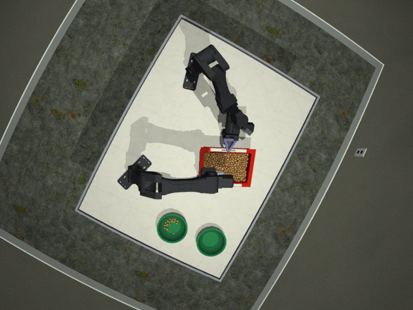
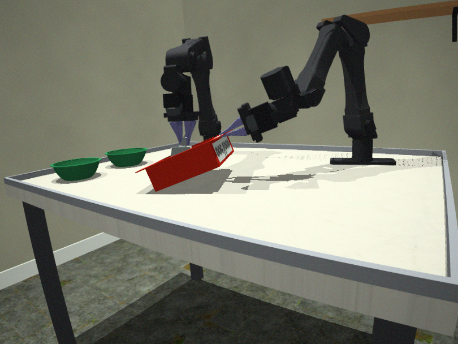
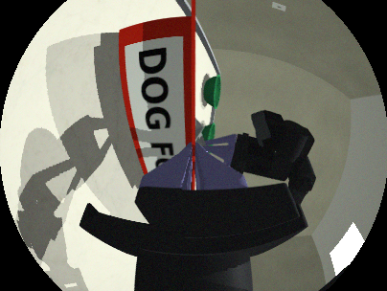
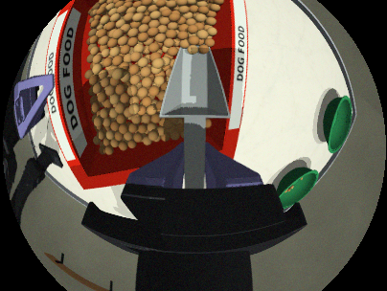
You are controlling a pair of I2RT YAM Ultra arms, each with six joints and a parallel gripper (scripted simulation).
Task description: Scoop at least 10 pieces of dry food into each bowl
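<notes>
Right now the box is 90 mm to the left of my right hand, 60 mm ahead of it and 20 mm below it. Also, from my right hand: grey scoop 30 mm below, 30 mm ahead, 20 mm to the left.
</notes>
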